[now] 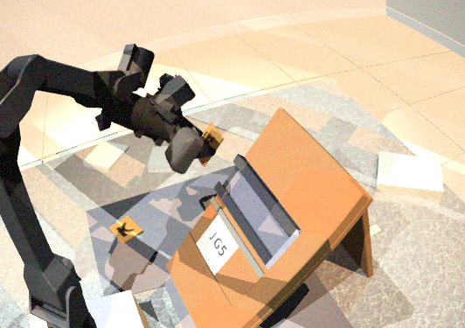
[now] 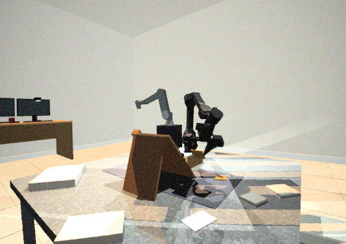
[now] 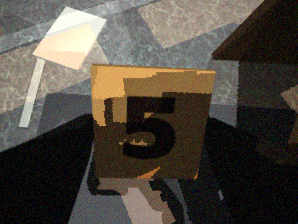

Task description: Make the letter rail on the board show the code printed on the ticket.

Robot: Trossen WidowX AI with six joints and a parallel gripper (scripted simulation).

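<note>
My gripper tip is 160 mm to the left of the white ticket, 70 mm above it and 60 mm past it. From my gripper tip the other things lie so: 5 tile: right at my gripper tip; dark mat: 270 mm to the right, 170 mm below, 140 mm behind; white block: 430 mm ahead, 160 mm below, 150 mm to the right.
</note>
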